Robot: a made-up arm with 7 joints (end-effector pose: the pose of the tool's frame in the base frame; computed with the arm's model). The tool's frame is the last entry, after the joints. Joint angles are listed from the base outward.
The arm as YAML. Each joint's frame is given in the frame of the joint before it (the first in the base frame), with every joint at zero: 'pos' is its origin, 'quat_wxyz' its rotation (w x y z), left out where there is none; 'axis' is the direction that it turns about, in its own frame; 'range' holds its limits. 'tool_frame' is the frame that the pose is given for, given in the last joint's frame.
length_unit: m
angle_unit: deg
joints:
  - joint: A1
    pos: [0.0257, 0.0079, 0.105]
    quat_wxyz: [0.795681, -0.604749, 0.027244, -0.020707]
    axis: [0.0, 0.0, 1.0]
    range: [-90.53, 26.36]
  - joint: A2
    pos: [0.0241, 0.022, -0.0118]
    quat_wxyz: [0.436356, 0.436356, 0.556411, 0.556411]
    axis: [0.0, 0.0, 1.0]
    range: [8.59, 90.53]
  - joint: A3
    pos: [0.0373, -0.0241, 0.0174]
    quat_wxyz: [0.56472, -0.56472, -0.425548, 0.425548]
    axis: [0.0, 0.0, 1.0]
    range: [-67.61, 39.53]
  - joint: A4
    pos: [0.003, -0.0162, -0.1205]
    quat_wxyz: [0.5, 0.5, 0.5, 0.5]
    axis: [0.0, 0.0, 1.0]
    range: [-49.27, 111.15]
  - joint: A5
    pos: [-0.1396, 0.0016, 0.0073]
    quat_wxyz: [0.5, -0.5, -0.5, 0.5]
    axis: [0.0, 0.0, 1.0]
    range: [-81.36, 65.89]
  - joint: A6
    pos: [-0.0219, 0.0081, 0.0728]
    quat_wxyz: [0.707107, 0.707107, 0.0, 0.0]
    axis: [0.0, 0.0, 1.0]
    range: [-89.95, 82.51]
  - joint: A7
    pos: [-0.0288, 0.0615, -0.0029]
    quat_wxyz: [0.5, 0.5, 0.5, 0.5]
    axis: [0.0, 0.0, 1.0]
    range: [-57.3, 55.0]
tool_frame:
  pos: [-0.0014, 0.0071, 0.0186]
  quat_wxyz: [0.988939, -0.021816, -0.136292, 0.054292]
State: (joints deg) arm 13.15 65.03 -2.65 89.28 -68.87 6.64 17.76
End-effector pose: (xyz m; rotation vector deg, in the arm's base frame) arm -0.0536 0.3763 -0.1242 39.46 50.67 102.86
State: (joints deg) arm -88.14 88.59 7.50 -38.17 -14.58 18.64 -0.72
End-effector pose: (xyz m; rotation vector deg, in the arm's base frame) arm 0.1201 -0.0494 0.3843 68.09 -107.50 7.35
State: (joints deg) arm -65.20 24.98 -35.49 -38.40 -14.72 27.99 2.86
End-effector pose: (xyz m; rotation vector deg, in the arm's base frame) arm 0.2347 -0.2080 0.1911 12.03 -59.97 -50.68
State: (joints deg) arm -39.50 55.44 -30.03 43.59 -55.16 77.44 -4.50
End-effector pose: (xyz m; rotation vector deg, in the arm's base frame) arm 0.3169 0.1580 -0.1337 3.48 84.29 19.05
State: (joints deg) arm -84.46 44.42 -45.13 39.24 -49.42 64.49 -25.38
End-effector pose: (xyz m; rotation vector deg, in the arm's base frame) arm 0.4437 -0.0093 0.0818 9.24 39.91 -21.67
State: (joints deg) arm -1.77 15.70 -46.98 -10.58 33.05 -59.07 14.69
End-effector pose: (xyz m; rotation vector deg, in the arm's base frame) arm 0.2007 -0.1734 -0.1078 -13.34 -70.82 -47.66
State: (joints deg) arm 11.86 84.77 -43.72 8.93 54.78 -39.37 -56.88
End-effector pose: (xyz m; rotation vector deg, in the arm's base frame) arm 0.1330 0.1942 -0.2223 57.12 70.21 -150.61
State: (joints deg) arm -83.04 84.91 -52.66 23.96 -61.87 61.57 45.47
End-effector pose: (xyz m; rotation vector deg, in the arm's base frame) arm 0.3837 0.1486 0.1508 50.12 18.36 59.23
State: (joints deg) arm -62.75 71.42 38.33 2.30 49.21 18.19 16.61
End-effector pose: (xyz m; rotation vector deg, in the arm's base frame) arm 0.1790 0.2062 0.3643 78.59 -62.73 96.62
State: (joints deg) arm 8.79 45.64 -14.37 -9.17 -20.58 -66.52 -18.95
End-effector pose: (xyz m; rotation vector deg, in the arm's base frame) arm 0.2504 0.0374 -0.1245 2.79 -55.24 -42.88
